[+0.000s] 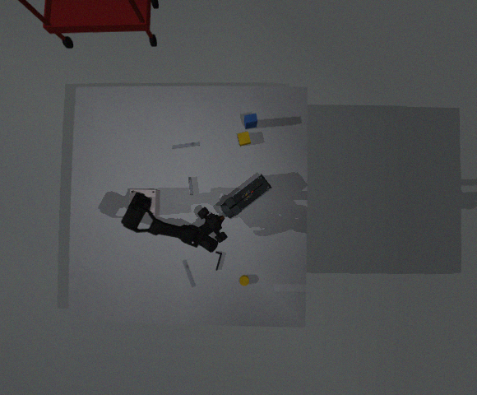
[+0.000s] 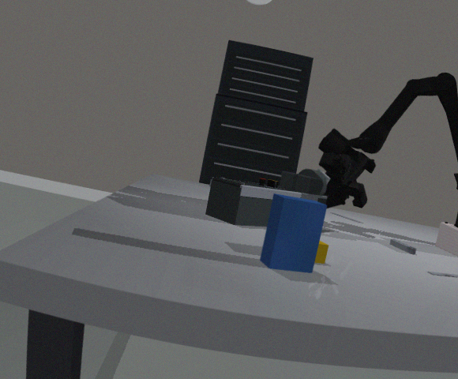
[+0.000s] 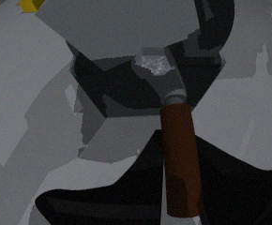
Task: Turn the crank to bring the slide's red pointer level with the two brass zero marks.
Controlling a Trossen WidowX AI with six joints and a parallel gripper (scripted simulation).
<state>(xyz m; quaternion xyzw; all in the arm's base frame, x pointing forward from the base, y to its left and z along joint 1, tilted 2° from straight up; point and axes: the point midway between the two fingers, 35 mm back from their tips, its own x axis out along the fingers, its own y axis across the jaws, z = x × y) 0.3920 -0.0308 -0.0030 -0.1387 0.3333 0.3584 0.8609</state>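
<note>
Now: gripper tip 130 mm short of the red pointer, 150 mm to the right of it and 50 mm below it. Also, from my gripper tip: brown crank handle: 10 mm behind, 10 mm to the right, 30 mm above; then black hex key: 220 mm to the right, 30 mm below; then yellow block: 50 mm ahead, 430 mm to the left, 20 mm below.
</note>
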